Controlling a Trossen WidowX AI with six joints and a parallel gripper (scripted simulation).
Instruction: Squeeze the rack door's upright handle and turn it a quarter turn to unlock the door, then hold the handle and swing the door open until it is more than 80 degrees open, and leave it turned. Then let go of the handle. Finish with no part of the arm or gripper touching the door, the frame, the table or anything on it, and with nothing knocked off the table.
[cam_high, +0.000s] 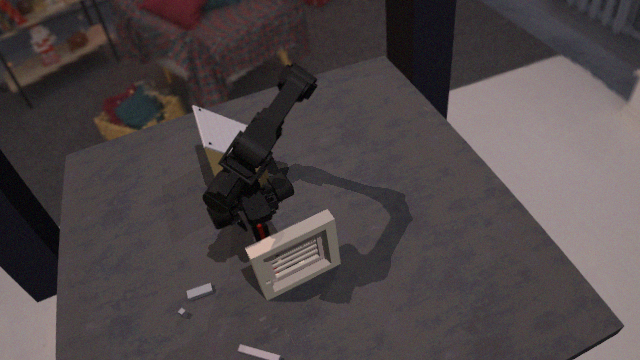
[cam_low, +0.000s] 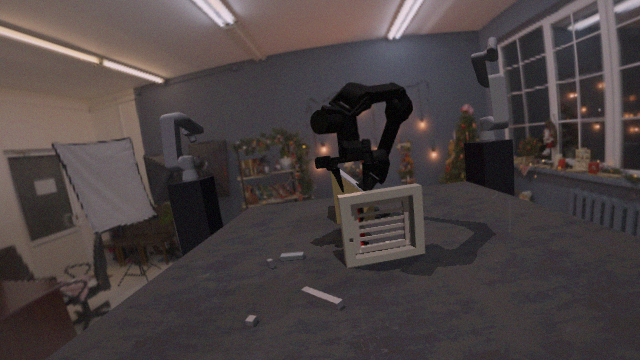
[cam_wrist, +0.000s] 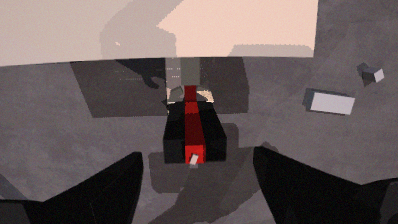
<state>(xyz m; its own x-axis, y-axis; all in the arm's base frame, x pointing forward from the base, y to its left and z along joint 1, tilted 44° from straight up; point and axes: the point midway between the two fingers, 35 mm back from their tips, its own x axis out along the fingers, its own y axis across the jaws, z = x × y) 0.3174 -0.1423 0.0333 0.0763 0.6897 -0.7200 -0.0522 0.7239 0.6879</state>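
The door handle is 1 cm behind my gripper tip and 8 cm below it. The rest, counted from my gripper tip: tiny cube 3 cm ahead, 25 cm to the right, 16 cm below.
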